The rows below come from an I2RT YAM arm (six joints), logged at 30 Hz.
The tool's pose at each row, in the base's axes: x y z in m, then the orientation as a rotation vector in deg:
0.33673, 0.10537, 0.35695, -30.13, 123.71, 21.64
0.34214, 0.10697, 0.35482, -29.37, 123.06, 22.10
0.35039, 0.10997, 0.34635, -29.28, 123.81, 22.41
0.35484, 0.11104, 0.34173, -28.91, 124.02, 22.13
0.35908, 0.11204, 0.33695, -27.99, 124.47, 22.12
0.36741, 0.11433, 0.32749, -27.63, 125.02, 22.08
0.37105, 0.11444, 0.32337, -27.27, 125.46, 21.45
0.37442, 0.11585, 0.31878, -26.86, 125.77, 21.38
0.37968, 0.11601, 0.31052, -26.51, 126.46, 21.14
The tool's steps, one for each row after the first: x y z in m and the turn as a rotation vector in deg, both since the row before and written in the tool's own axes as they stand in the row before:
-0.00159, -0.00146, 0.00563, -0.03, -0.85, 0.50
0.00181, -0.00219, 0.01186, -0.20, 0.67, 0.38
0.00105, -0.00169, 0.00619, 0.34, 0.12, 0.20
0.00130, -0.00163, 0.00612, 0.34, 0.19, 0.73
0.00245, -0.00289, 0.01224, 0.16, 0.43, 0.37
0.00120, -0.00203, 0.00497, 0.58, 0.36, 0.13
0.00142, -0.00076, 0.00564, 0.20, 0.20, 0.33
0.00346, -0.00309, 0.00862, 0.29, 0.58, 0.33

